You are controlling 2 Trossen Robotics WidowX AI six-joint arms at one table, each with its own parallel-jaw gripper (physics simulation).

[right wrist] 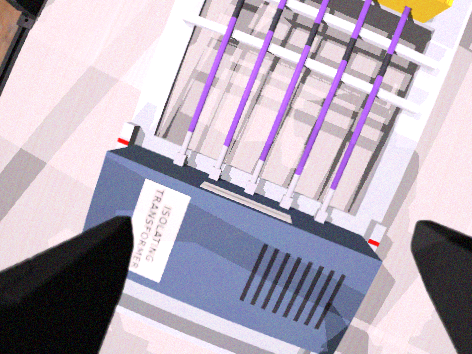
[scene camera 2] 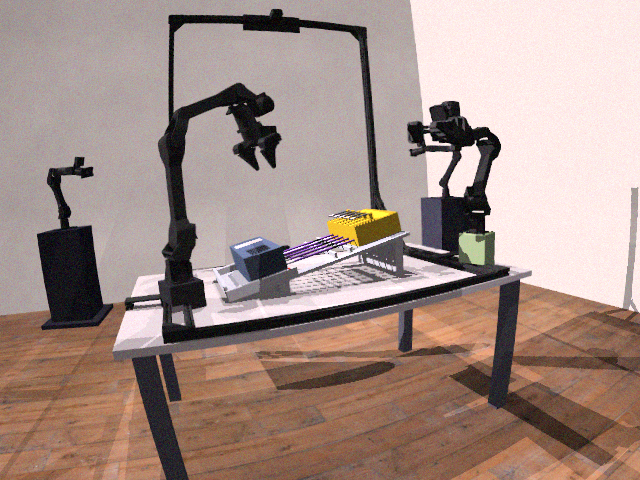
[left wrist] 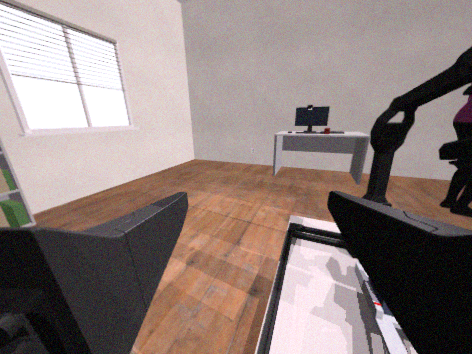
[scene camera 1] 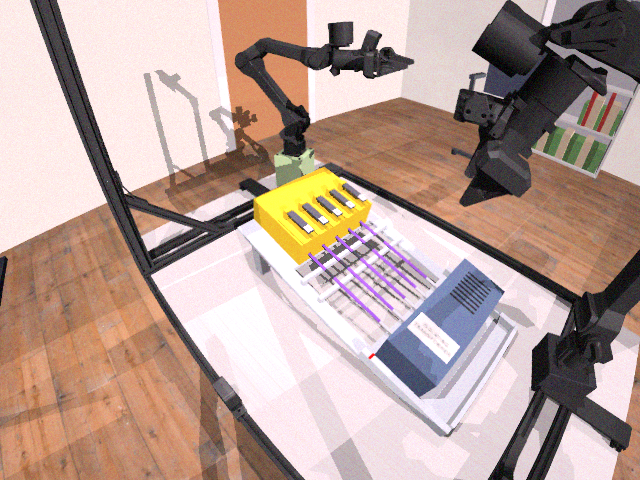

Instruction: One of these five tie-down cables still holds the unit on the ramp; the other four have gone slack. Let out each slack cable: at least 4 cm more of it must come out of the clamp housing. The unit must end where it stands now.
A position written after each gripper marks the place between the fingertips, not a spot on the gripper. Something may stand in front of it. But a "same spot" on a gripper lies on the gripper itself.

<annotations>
The left gripper shows in scene camera 2, in the left wrist view and in scene camera 1 [411, 64]; in the right wrist view it is out of frame. The same spot on the left gripper: [left wrist: 99, 283] is [scene camera 2: 450, 125].
</annotations>
